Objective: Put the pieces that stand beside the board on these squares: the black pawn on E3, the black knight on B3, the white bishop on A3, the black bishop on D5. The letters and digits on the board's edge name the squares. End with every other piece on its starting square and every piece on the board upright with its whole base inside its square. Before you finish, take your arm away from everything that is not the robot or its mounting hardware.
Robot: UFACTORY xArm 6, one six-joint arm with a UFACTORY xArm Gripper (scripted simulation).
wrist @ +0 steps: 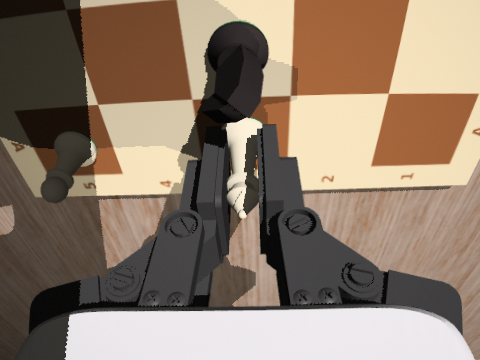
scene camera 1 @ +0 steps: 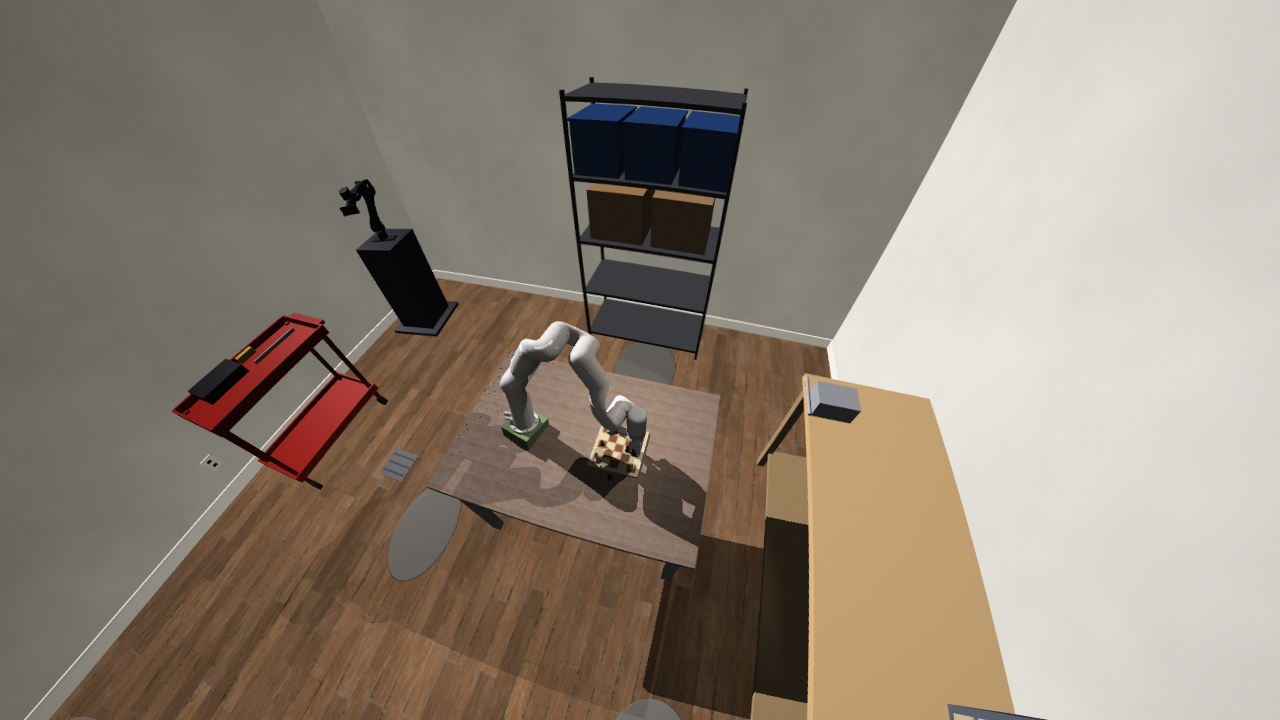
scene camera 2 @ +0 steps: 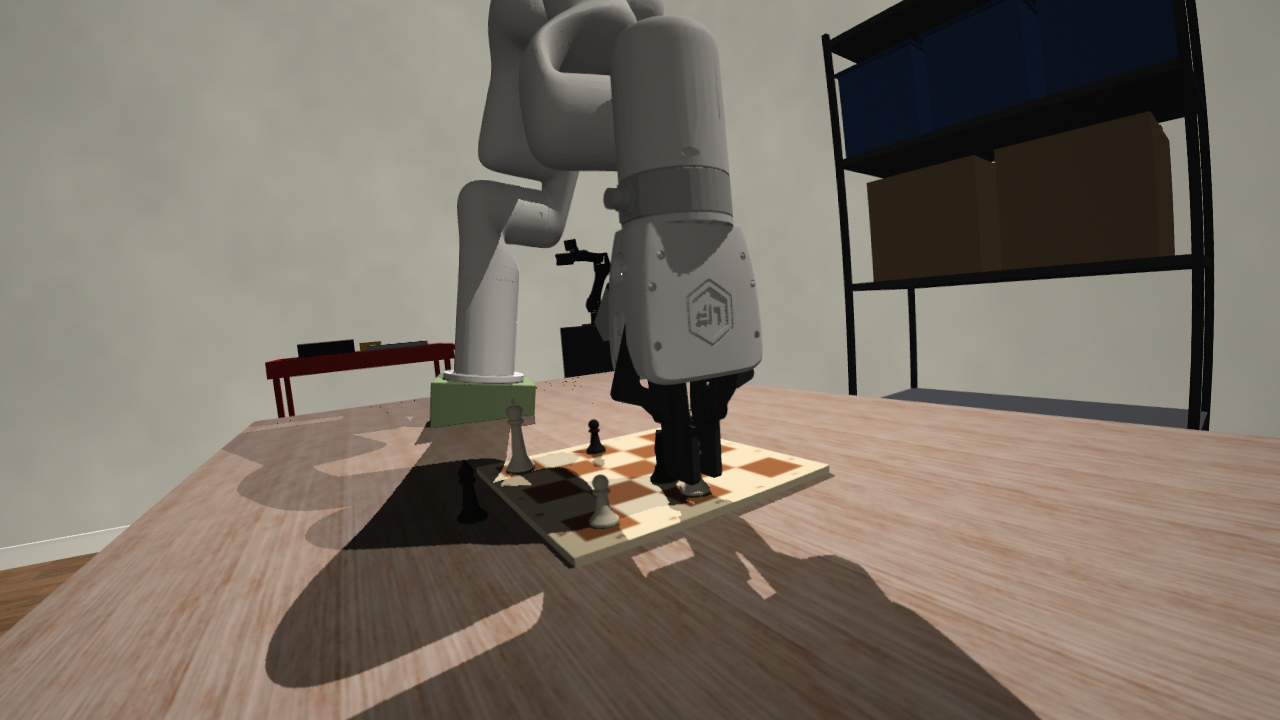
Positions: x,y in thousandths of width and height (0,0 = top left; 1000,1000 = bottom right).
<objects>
chessboard: wrist 757,282; scene camera 1 479,635; scene camera 2 434,692
</objects>
